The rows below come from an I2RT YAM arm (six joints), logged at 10 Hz.
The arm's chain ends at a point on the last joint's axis. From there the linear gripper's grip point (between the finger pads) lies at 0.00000 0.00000 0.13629 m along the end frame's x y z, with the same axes.
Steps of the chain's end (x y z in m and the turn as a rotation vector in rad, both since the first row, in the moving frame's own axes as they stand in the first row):
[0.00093 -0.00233 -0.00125 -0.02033 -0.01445 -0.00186]
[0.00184 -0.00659 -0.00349 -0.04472 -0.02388 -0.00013]
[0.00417 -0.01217 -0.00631 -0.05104 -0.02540 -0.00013]
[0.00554 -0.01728 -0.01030 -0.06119 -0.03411 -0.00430]
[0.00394 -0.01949 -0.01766 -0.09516 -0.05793 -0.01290]
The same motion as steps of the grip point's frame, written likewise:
[-0.00104 0.00044 -0.00129 -0.02033 -0.01445 -0.00186]
[-0.00141 -0.00050 -0.00367 -0.04472 -0.02388 -0.00013]
[0.00071 -0.00522 -0.00653 -0.05104 -0.02540 -0.00013]
[0.00091 -0.00894 -0.01063 -0.06119 -0.03411 -0.00430]
[-0.00386 -0.00650 -0.01850 -0.09516 -0.05793 -0.01290]

